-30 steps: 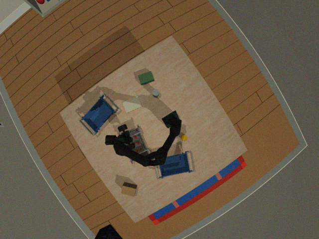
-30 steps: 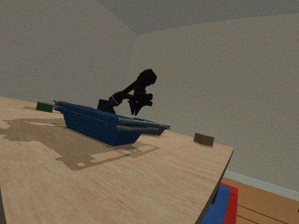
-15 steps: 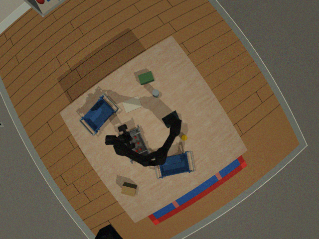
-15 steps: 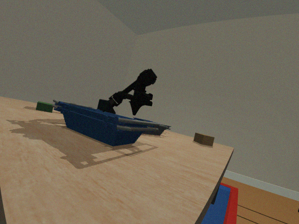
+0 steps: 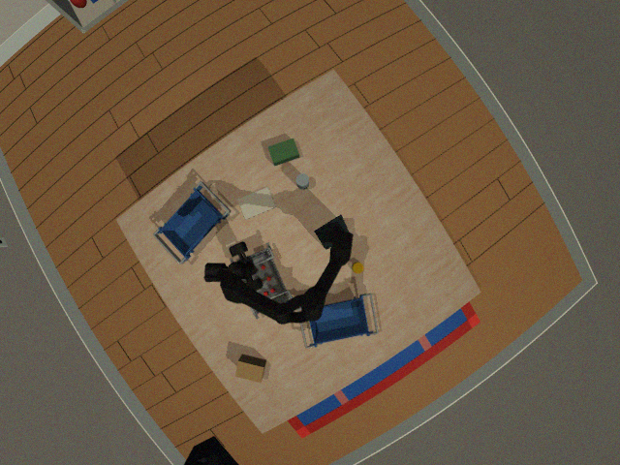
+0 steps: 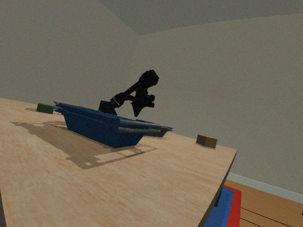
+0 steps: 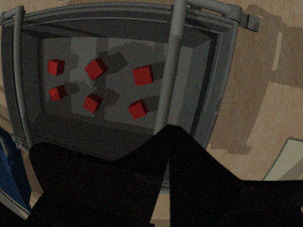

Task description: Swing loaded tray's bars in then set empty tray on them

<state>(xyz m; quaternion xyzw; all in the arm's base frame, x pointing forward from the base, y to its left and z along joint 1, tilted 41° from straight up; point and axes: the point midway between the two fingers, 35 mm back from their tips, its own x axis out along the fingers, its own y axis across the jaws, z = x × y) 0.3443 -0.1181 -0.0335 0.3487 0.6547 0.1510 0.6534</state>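
The blue tray is 42 cm to the left of my gripper tip, 13 cm behind it and 4 cm below it. From my gripper tip the other things lie so: grey cylinder (38 cm behind, 15 cm to the right, 5 cm below); pale sheet (21 cm to the right, 16 cm behind, 8 cm below); yellow disc (34 cm behind, 30 cm to the left, 8 cm below).
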